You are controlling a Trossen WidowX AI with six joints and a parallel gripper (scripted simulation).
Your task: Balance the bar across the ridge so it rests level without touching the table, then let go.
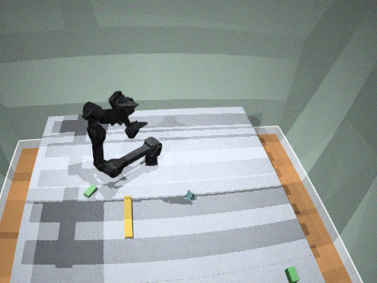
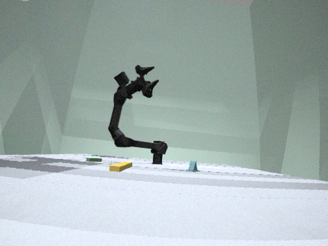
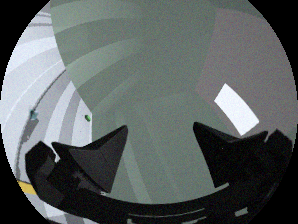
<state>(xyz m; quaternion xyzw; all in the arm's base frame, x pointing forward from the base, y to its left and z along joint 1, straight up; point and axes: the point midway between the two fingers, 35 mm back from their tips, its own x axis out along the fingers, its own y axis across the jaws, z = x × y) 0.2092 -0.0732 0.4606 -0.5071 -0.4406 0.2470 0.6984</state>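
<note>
The yellow bar is 47 cm below my gripper tip, 11 cm ahead of it and 9 cm to the right of it.
</note>
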